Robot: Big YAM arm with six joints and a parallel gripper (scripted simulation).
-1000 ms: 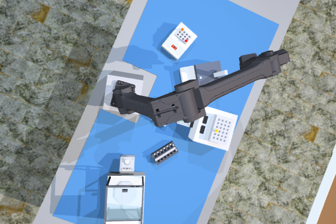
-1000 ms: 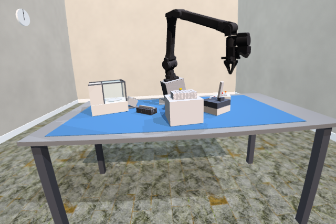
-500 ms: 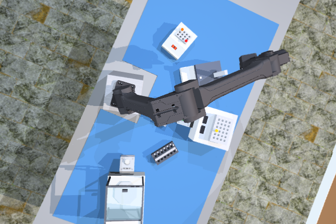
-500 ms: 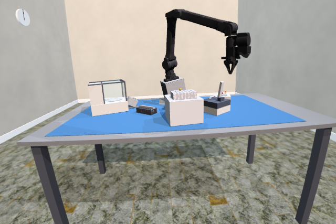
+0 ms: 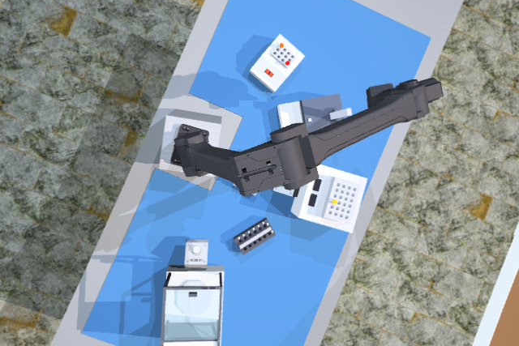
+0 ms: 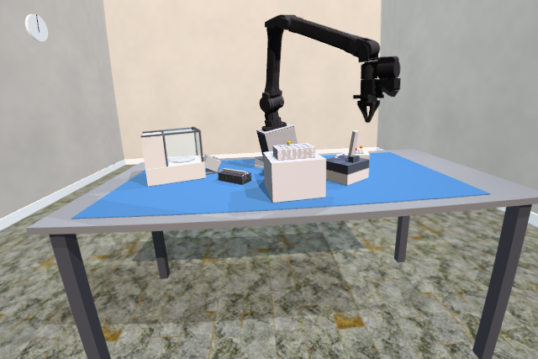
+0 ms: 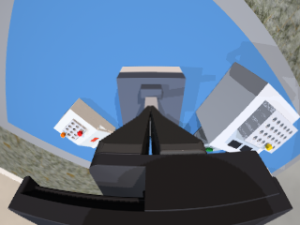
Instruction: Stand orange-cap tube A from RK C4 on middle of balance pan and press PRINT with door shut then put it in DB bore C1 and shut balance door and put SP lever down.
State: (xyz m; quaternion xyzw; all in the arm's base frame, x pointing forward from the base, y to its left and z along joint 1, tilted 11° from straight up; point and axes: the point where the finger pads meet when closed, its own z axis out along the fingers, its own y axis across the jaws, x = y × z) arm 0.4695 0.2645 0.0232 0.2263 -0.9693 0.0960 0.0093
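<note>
Now: hand 100 mm above the SP lever, 50 mm past it and 30 mm to the left of it. Also, from my hand: tube rack RK 280 mm to the right, 260 mm behind, 230 mm below; dry block DB 280 mm behind, 210 mm below, 90 mm to the left; black magnet block 490 mm to the right, 220 mm below, 190 mm behind.
</note>
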